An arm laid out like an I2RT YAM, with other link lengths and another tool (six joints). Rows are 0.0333 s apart.
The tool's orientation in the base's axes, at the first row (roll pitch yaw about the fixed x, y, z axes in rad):
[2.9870, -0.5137, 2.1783]
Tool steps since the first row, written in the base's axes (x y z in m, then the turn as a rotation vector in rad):
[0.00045, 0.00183, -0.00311, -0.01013, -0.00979, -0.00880]
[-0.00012, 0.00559, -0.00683, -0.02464, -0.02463, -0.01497]
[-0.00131, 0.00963, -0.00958, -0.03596, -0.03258, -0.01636]
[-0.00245, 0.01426, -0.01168, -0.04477, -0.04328, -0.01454]
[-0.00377, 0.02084, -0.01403, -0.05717, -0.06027, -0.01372]
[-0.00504, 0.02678, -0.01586, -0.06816, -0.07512, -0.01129]
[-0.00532, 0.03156, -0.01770, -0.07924, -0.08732, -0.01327]
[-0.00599, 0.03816, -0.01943, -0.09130, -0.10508, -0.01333]
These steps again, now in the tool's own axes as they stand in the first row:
[-0.00044, 0.00089, 0.00350, -0.00629, -0.01475, 0.00434]
[0.00070, 0.00179, 0.00862, -0.01272, -0.03542, 0.00461]
[0.00283, 0.00243, 0.01313, -0.01346, -0.04927, 0.00365]
[0.00568, 0.00350, 0.01736, -0.01584, -0.06193, -0.00180]
[0.00988, 0.00536, 0.02278, -0.02142, -0.08094, -0.00890]
[0.01386, 0.00701, 0.02744, -0.02538, -0.09746, -0.01656]
[0.01652, 0.00892, 0.03139, -0.02957, -0.11331, -0.01912]
[0.02072, 0.01143, 0.03619, -0.03630, -0.13254, -0.02590]

